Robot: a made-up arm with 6 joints.
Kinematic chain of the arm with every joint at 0, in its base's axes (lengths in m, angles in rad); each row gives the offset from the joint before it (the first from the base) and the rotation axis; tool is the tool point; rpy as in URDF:
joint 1: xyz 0 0 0.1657 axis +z
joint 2: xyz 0 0 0 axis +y
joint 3: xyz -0.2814 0 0.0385 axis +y
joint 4: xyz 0.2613 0 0.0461 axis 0.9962 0 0.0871
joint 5: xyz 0 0 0 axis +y
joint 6: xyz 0.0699 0 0.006 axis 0.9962 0 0.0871
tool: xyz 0 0 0 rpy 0 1.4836 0
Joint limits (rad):
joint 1: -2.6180..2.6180
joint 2: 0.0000..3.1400
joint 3: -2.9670..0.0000
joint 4: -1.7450..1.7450
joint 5: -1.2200..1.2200
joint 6: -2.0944..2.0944
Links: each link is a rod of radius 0.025 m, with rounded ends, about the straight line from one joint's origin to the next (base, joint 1, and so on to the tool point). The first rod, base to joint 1, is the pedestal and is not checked.
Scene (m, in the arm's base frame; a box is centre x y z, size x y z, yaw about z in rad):
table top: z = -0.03
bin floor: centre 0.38 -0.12 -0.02 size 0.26 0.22 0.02 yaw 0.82
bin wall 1: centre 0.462 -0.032 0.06 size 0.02 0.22 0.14 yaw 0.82
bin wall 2: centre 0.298 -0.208 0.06 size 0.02 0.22 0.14 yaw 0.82
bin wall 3: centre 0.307 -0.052 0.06 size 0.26 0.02 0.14 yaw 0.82
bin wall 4: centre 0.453 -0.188 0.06 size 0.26 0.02 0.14 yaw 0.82
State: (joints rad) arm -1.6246 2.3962 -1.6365 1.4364 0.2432 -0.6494
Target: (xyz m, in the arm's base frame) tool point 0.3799 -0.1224 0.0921
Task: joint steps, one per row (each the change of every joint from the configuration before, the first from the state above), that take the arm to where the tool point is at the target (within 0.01 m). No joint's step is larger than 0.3 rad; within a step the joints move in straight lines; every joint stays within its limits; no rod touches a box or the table.
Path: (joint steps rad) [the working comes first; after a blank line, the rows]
Joints at the target: -0.3949 2.2608 -1.1666 1.4016 0.4985 -0.6494
Straight joint move there: touches bin wall 2, bin wall 4.

1: 0.2449 -0.0854 0.0973 -0.0078 0.0580 0.0000
2: 0.2449 -0.0854 0.0972 -0.0078 0.0579 0.0000
3: 0.2450 -0.0853 0.0973 -0.0079 0.0580 0.0000
4: 0.2449 -0.0854 0.0973 -0.0078 0.0579 0.0000
5: 0.2449 -0.0854 0.0972 -0.0078 0.0580 0.0000
6: 0.0051 0.2915 -0.0164 0.0043 -0.0345 0.0000

